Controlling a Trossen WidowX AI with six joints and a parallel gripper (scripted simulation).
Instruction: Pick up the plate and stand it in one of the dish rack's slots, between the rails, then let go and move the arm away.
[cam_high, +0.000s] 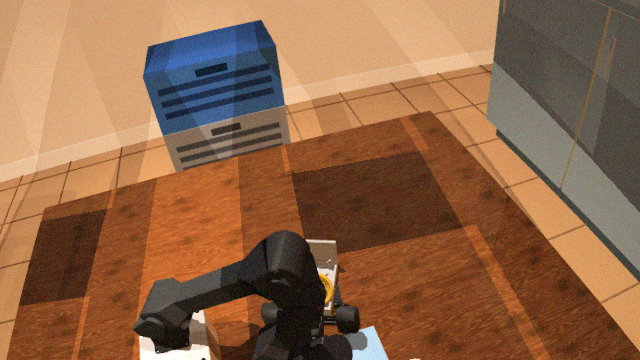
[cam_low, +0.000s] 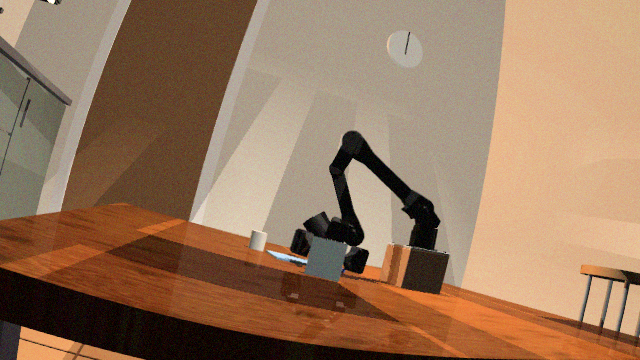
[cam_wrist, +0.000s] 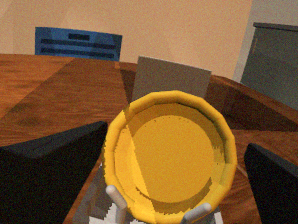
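The yellow plate is 1 cm behind my gripper tip and 1 cm below it. The rest, counted from my gripper tip: blue spoon: 11 cm behind, 17 cm to the right, 4 cm below; dish rack: 1 cm ahead, 2 cm to the left, 2 cm below; light blue mat: 17 cm to the right, 5 cm below.
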